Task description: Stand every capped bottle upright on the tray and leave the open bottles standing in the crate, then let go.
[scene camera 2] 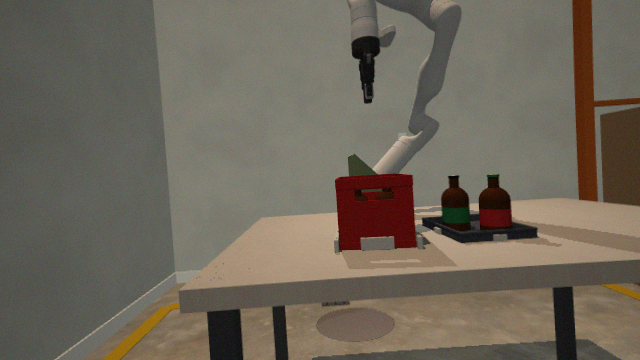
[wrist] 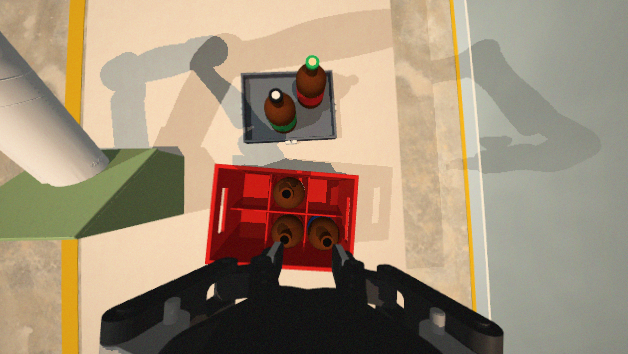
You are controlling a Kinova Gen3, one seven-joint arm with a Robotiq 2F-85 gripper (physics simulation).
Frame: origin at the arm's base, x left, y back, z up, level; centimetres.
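Seen in the pictures: gripper, between the fingertips: (scene camera 2: 368,101) (wrist: 307,254); arm's base, origin of its link: (wrist: 80,169).
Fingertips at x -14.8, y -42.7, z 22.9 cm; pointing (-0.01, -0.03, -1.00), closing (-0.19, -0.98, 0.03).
Offsets run from my fingertips to a thing's top centre. Level surfaces: height alone.
A brown bottle with a green label and black-rimmed cap @(dx +24.7, dy +2.7, dz -22.0 cm) (scene camera 2: 455,205) (wrist: 280,110) stands upright on the dark tray (scene camera 2: 524,233) (wrist: 255,135). A brown bottle with a red label and green cap @(dx +30.9, dy -5.6, dz -22.0 cm) (scene camera 2: 495,207) (wrist: 311,82) stands upright beside it, apart. The red crate @(dx +0.2, dy +4.1, dz -20.4 cm) (scene camera 2: 376,217) (wrist: 286,171) holds three brown bottles with dark, open-looking mouths: one in the upper middle compartment @(dx +4.6, dy +3.1, dz -21.7 cm) (wrist: 288,194), one in the lower middle (wrist: 287,230) and one in the lower right (wrist: 323,233). My gripper (scene camera 2: 368,100) (wrist: 307,254) is partly open and empty, high above the crate.
The crate and tray stand side by side with a narrow gap on the table @(dz -38.0 cm) (scene camera 2: 290,250). A green wedge-shaped block (scene camera 2: 360,166) (wrist: 135,200) stands by the arm's base, left of the crate in the wrist view. An orange post (scene camera 2: 585,100) rises behind the table.
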